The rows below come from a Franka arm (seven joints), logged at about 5 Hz.
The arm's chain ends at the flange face. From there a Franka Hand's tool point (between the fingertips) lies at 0.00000 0.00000 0.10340 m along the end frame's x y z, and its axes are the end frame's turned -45 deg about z.
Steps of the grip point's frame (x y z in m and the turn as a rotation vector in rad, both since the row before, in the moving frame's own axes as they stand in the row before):
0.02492 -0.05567 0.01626 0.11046 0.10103 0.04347
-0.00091 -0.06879 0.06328 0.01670 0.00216 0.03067
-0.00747 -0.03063 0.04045 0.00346 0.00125 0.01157
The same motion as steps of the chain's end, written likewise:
-0.02139 -0.04157 0.01742 0.14955 -0.00667 0.04347
-0.04824 -0.04660 0.06329 0.01334 -0.01028 0.03067
-0.02678 -0.01603 0.04045 0.00333 -0.00156 0.01157

